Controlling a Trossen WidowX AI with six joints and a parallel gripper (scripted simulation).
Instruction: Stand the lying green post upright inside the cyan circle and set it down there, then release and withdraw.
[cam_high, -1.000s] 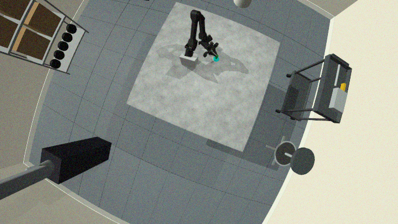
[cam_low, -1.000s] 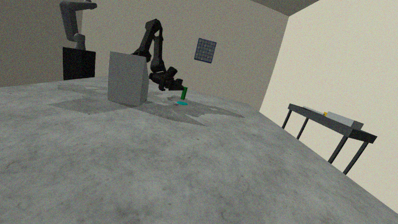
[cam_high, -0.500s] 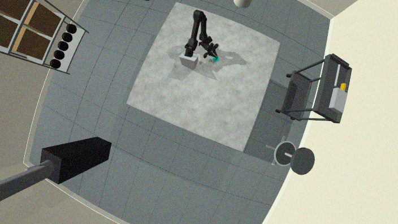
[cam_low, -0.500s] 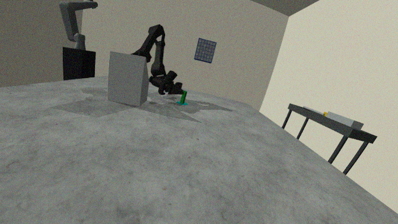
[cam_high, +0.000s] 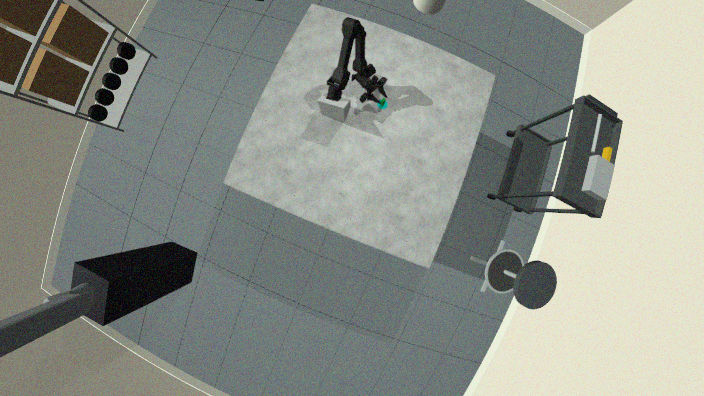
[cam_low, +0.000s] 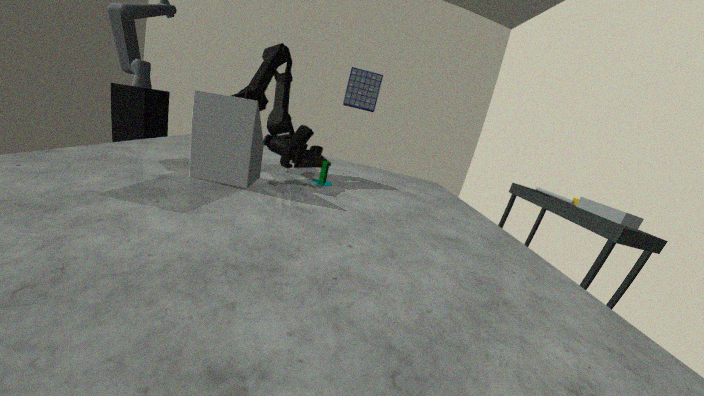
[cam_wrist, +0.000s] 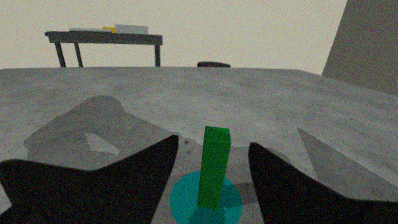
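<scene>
Now: the green post 20 mm below my gripper tip. Round my gripper tip: cyan circle 50 mm below.
</scene>
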